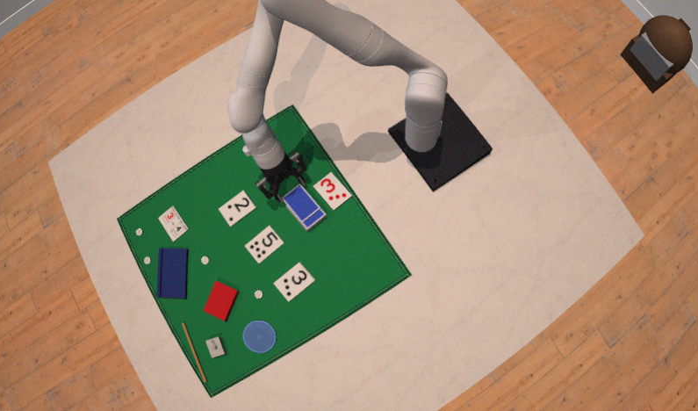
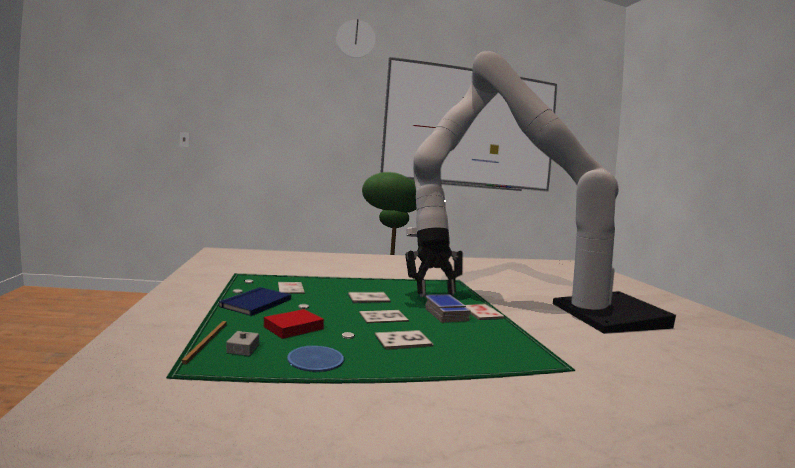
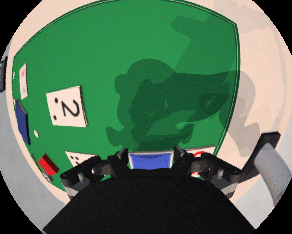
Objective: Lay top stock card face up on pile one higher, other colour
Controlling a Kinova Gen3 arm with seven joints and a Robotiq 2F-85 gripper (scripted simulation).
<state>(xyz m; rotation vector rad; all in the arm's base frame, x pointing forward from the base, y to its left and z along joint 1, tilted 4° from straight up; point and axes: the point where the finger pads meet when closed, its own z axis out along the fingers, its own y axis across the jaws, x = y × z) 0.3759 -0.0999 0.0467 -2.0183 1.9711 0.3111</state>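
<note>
My gripper is now 4 cm to the right of the card and 1 cm above it. From my hand the other things lie so: book (41 cm ahead, 3 cm to the right, 3 cm below); green mat (18 cm ahead, 4 cm to the left, 5 cm below); red box (33 cm ahead, 12 cm to the left, 3 cm below).
</note>
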